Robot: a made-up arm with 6 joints.
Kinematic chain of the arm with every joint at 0, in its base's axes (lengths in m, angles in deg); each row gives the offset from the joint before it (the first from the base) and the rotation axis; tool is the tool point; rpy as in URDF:
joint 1: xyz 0 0 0.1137 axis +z
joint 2: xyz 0 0 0 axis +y
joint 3: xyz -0.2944 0 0.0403 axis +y
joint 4: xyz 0.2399 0 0.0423 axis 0.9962 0 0.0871
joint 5: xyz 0 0 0 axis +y
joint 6: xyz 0.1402 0 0.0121 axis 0.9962 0 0.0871
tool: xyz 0 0 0 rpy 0 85 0
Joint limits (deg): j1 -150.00..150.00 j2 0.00..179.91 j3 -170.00..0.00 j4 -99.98..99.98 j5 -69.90..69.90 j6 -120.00..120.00
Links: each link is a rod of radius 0.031 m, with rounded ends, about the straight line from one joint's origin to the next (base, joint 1, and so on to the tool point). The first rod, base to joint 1, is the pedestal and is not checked.
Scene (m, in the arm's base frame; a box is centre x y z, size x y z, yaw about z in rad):
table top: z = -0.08
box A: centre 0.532 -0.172 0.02 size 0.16 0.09 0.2 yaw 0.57
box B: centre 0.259 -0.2 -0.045 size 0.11 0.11 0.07 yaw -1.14
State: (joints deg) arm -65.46 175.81 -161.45 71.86 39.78 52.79
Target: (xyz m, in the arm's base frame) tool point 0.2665 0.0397 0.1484
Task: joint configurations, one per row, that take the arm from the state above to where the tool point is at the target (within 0.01 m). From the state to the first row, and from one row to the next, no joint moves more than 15 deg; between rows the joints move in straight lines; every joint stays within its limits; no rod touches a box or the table.
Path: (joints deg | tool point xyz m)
1: -55.18 163.37 -148.36 68.08 37.87 52.79 | 0.4313 -0.4796 0.0870
2: -44.91 150.93 -135.26 64.30 35.95 52.79 | 0.4949 -0.3881 0.1411
3: -34.63 138.49 -122.17 60.52 34.04 52.79 | 0.5294 -0.2821 0.1909
4: -24.35 126.05 -109.07 56.74 32.13 52.79 | 0.5320 -0.1720 0.2335
5: -21.40 119.33 -94.55 54.29 41.57 52.79 | 0.4889 -0.1101 0.2015
6: -18.45 112.62 -80.02 51.84 51.01 52.79 | 0.4279 -0.0520 0.1754
7: -15.49 105.90 -65.50 49.40 60.46 52.79 | 0.3523 -0.0011 0.1574
8: -12.54 99.19 -50.97 46.95 69.90 52.79 | 0.2665 0.0397 0.1484

